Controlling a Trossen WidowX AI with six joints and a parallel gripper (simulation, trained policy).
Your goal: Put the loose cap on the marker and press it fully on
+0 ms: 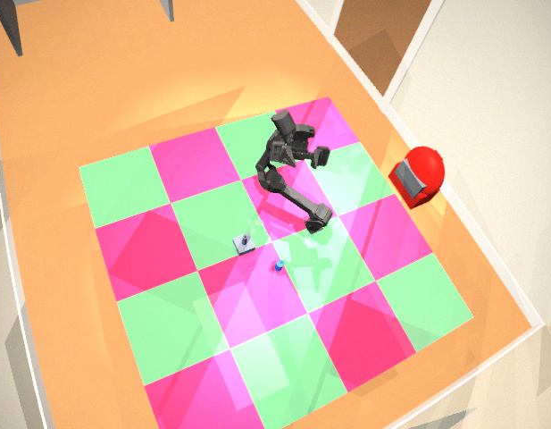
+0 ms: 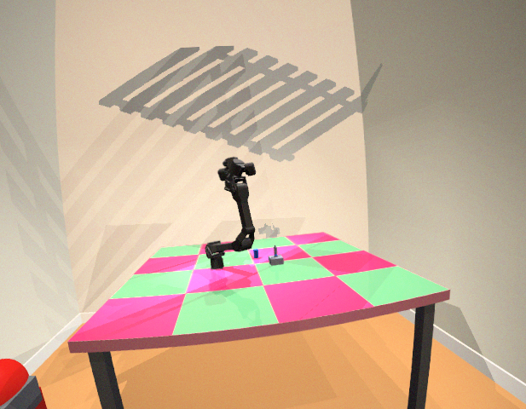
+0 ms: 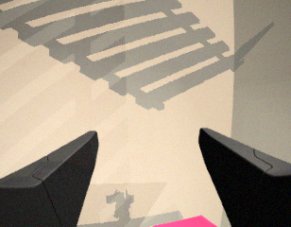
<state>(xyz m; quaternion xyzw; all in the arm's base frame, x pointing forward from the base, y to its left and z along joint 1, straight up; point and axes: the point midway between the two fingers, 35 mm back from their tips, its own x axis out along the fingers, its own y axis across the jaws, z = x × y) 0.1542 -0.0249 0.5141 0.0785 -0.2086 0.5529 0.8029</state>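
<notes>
Now: gripper tip 6 cm short of the blue cap, 11 cm to the right of it and 50 cm above it. From my gripper tip the other things lie so: grey holder block (15 cm ahead, 3 cm to the right, 51 cm below).
</notes>
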